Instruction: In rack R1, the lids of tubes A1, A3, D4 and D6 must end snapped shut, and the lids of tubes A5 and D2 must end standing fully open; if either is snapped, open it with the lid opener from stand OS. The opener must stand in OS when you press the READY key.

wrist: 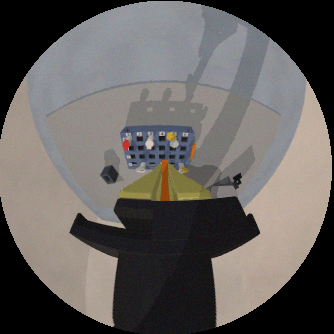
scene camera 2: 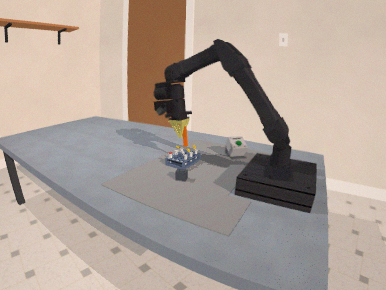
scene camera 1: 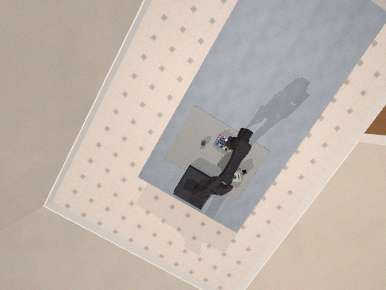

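Where they show: gripper, fingertip midpoint: (wrist: pixel 164 167) (scene camera 2: pixel 180 137) (scene camera 1: pixel 230 143); arm's base, origin of the base link: (scene camera 2: pixel 279 167) (scene camera 1: pixel 197 188).
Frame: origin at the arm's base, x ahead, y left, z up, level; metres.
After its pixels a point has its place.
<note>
The blue rack R1 (wrist: pixel 155 128) @[y -0.065, x 0.411, z -0.055 m] (scene camera 2: pixel 177 163) @[y -0.019, x 0.380, z -0.054 m] (scene camera 1: pixel 218 144) @[y -0.023, x 0.358, z -0.007 m] stands on the grey mat (scene camera 2: pixel 174 199) @[y 0.213, x 0.285, z -0.064 m]. My gripper (wrist: pixel 164 167) @[y -0.080, x 0.394, z 0.035 m] (scene camera 2: pixel 180 134) @[y -0.080, x 0.394, z 0.035 m] is shut on the orange lid opener (wrist: pixel 164 184) @[y -0.078, x 0.382, z 0.051 m] (scene camera 2: pixel 185 140) @[y -0.072, x 0.370, z 0.026 m] and holds it upright just above the rack. In the wrist view the opener's tip covers row D around column 4, so that tube is hidden. In row A I see a red lid at A1 (wrist: pixel 126 145) @[y -0.020, x 0.408, z -0.013 m], a white lid at A3 (wrist: pixel 149 143) @[y -0.057, x 0.403, z -0.015 m], and a yellow lid at A5 (wrist: pixel 170 136) @[y -0.091, x 0.413, z -0.008 m] standing open. The tubes at D2 (wrist: pixel 140 168) @[y -0.031, x 0.361, z -0.007 m] and D6 (wrist: pixel 182 169) @[y -0.104, x 0.348, z -0.006 m] show beside the fingers.
The dark stand OS (wrist: pixel 109 174) @[y 0.070, x 0.329, z -0.036 m] (scene camera 2: pixel 181 174) @[y 0.095, x 0.314, z -0.039 m] (scene camera 1: pixel 203 142) @[y 0.082, x 0.324, z -0.058 m] stands empty left of the rack. The READY key box (scene camera 2: pixel 235 146) @[y -0.194, x 0.189, z -0.009 m] (scene camera 1: pixel 238 176) @[y -0.233, x 0.198, z 0.014 m] sits near the arm's base (scene camera 2: pixel 277 180) @[y 0.105, x 0.006, z 0.000 m]. An orange tab (wrist: pixel 193 150) @[y -0.131, x 0.362, z -0.040 m] is on the rack's right side.
</note>
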